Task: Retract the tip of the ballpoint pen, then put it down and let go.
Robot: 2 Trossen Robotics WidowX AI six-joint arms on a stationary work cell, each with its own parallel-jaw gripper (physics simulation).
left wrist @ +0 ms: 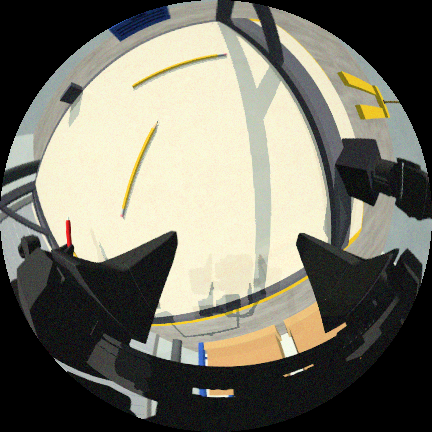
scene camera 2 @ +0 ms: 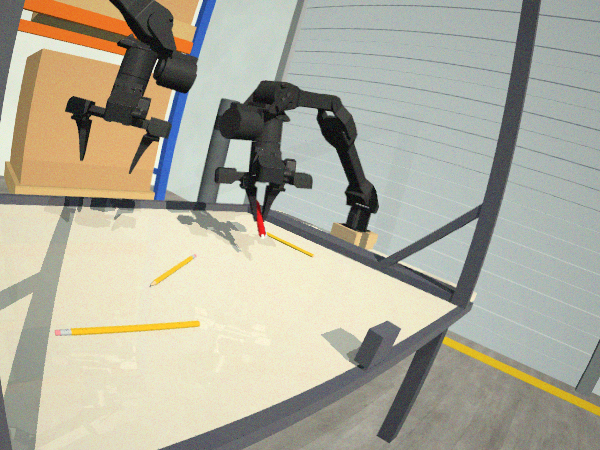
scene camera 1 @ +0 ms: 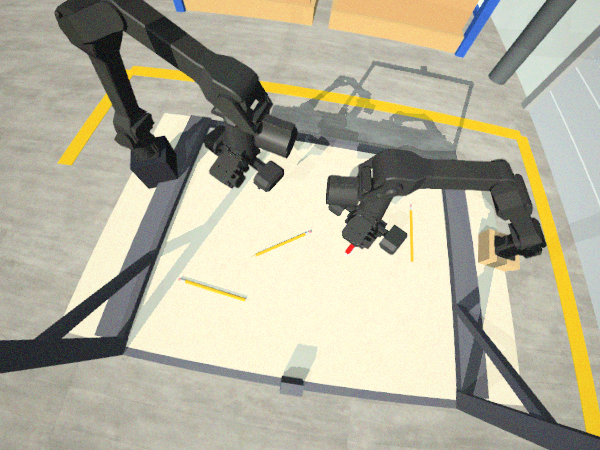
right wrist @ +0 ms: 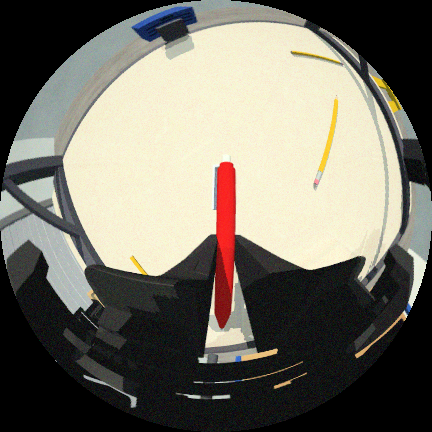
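Pixels of known places: left gripper, fingertip midpoint: (left wrist: pixel 240 238) (scene camera 2: pixel 105 167); right gripper, fingertip midpoint: (left wrist: pixel 70 244) (scene camera 2: pixel 259 221) (right wrist: pixel 224 240); left arm's base at its link origin: (left wrist: pixel 376 172) (scene camera 1: pixel 148 151); right arm's base at its link origin: (scene camera 2: pixel 356 228) (scene camera 1: pixel 504 248) (right wrist: pixel 100 306).
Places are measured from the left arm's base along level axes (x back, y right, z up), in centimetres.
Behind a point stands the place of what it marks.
A red ballpoint pen (scene camera 1: pixel 349 249) @[x -47.2, y 41.2, z -2.9 cm] (scene camera 2: pixel 260 223) @[x -48.4, y 40.1, z -2.4 cm] (left wrist: pixel 68 232) @[x -47.9, y 39.9, z -2.8 cm] (right wrist: pixel 226 200) @[x -48.3, y 40.3, z -2.4 cm] has a white button at one end and a grey clip. In scene camera 2 it hangs tilted above the pale table (scene camera 1: pixel 325 310) @[x -38.0, y 53.7, z -10.7 cm] (scene camera 2: pixel 300 310) @[x -34.9, y 54.5, z -10.6 cm], button end lower. My right gripper (scene camera 2: pixel 260 217) @[x -50.7, y 38.8, z -2.6 cm] (right wrist: pixel 224 240) @[x -50.7, y 38.8, z -2.6 cm] is shut on the pen's body. In the right wrist view the pen's dark red cone points back between the fingers; no separate writing point can be made out on it. My left gripper (scene camera 2: pixel 106 166) @[x -25.7, y 18.4, z 3.9 cm] (left wrist: pixel 240 238) @[x -25.7, y 18.4, z 3.9 cm] is open and empty, high over the table's far side. In scene camera 1 both grippers' fingertips are hidden.
One yellow pencil (scene camera 1: pixel 282 243) @[x -31.5, y 33.0, z -9.9 cm] (scene camera 2: pixel 173 270) @[x -30.1, y 33.5, z -10.1 cm] (left wrist: pixel 137 170) @[x -30.9, y 32.7, z -10.2 cm] (right wrist: pixel 328 135) @[x -32.7, y 33.2, z -10.2 cm] lies mid-table between the arms. Another pencil (scene camera 1: pixel 213 289) @[x -10.9, y 40.9, z -10.0 cm] (scene camera 2: pixel 127 328) @[x -9.7, y 40.7, z -10.1 cm] (left wrist: pixel 175 66) @[x -11.0, y 40.7, z -10.3 cm] lies nearer the front left. A third pencil (scene camera 1: pixel 411 235) @[x -70.1, y 40.3, z -10.1 cm] (scene camera 2: pixel 290 244) @[x -69.7, y 41.1, z -10.1 cm] lies right of the right gripper. A dark block (scene camera 1: pixel 292 385) @[x -25.2, y 66.9, z -4.9 cm] (scene camera 2: pixel 378 345) @[x -22.2, y 67.4, z -6.4 cm] stands at the front edge.
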